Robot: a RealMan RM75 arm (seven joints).
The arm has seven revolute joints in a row. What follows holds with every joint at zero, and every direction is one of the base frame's. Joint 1 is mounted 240.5 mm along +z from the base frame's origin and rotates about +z. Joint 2 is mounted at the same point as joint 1 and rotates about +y. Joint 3 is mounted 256 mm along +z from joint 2 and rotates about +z. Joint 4 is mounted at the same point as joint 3 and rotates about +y. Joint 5 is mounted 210 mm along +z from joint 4 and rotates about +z. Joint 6 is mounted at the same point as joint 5 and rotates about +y. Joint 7 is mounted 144 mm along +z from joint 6 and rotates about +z. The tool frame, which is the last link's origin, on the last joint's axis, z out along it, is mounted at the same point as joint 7; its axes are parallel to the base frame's.
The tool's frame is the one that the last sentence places.
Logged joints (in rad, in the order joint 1, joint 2, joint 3, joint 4, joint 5, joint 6, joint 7), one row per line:
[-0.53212, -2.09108, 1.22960, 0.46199, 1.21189, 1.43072, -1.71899]
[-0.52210, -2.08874, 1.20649, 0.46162, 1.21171, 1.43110, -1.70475]
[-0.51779, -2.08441, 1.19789, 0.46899, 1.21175, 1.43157, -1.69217]
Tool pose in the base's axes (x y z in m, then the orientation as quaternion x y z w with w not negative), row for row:
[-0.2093, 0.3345, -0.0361, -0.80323, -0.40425, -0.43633, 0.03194]
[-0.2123, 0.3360, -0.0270, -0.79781, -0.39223, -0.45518, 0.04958]
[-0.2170, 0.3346, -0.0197, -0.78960, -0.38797, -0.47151, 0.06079]
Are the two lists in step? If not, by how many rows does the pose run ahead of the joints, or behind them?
The pose runs 2 rows ahead of the joints: the pose in row i belongs to the joints in row i + 2.
